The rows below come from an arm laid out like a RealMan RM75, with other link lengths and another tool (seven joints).
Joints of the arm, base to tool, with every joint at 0 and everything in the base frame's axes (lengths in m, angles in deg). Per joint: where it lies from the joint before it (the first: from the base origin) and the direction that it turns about. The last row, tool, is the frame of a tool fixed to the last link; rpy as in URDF.
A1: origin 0 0 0.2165 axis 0 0 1
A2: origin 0 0 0 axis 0 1 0
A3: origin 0 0 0.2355 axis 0 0 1
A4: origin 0 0 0 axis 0 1 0
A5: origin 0 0 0.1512 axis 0 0 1
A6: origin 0 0 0 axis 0 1 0
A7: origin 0 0 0.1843 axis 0 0 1
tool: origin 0.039 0.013 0.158 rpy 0 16.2 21.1
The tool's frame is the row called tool.
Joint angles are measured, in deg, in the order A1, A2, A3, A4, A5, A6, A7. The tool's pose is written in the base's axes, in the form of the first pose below.
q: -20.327 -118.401 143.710 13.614 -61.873 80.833 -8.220
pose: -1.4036, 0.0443, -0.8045, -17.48, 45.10, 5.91
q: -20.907 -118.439 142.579 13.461 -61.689 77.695 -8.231
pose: -1.4216, 0.0091, -0.7724, -18.64, 46.00, 5.23
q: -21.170 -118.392 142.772 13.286 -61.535 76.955 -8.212
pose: -1.4359, 0.0073, -0.7657, -18.72, 46.20, 4.79
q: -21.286 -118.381 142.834 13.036 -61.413 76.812 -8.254
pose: -1.4414, 0.0091, -0.7625, -18.73, 46.25, 4.66
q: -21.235 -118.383 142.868 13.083 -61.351 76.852 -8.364
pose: -1.4418, 0.0079, -0.7650, -18.71, 46.22, 4.63
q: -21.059 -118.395 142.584 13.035 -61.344 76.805 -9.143
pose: -1.4353, -0.0070, -0.7704, -19.00, 46.20, 4.81
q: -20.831 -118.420 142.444 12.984 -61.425 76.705 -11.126
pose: -1.4262, -0.0401, -0.7907, -19.39, 46.17, 4.99
